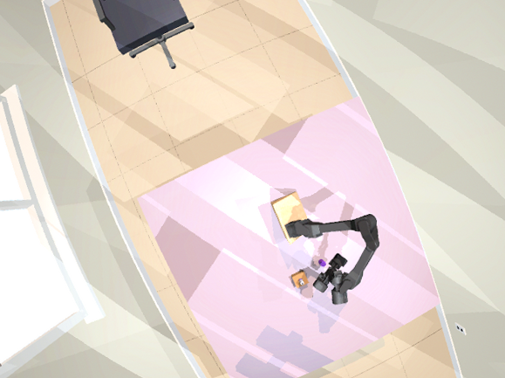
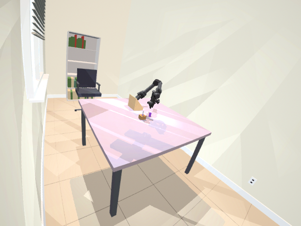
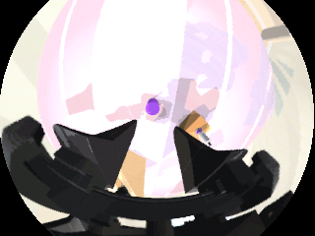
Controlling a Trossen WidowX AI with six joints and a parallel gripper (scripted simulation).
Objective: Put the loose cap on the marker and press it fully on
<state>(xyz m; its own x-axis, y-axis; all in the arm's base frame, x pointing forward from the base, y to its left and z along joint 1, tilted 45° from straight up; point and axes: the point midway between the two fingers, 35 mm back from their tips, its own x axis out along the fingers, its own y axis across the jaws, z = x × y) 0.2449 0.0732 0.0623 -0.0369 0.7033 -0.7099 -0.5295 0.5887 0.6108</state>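
Now: gripper tip 10 mm to the right of the purple marker cap and 90 mm above it. Also, from my gripper tip: holder block 40 mm ahead, 130 mm to the right, 90 mm below.
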